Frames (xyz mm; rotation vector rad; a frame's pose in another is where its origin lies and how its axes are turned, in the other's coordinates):
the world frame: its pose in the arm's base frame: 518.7 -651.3 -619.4 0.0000 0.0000 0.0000
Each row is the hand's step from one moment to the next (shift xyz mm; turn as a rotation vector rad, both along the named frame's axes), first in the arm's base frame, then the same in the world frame.
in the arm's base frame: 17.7 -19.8 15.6 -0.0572 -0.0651 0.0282
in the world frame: 17.7 -19.8 15.6 -0.0572 -0.0651 0.0282
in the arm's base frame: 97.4 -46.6 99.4 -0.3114 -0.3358 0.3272
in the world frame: 97.4 -46.6 99.4 -0.3114 -0.3358 0.3272
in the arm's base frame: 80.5 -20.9 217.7 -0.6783 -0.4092 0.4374
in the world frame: 80.5 -20.9 217.7 -0.6783 -0.4092 0.4374
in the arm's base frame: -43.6 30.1 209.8 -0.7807 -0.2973 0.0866
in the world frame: -43.6 30.1 209.8 -0.7807 -0.2973 0.0866
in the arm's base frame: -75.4 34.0 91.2 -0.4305 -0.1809 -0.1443
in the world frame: -75.4 34.0 91.2 -0.4305 -0.1809 -0.1443
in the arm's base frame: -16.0 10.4 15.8 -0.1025 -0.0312 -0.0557
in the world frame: -16.0 10.4 15.8 -0.1025 -0.0312 -0.0557
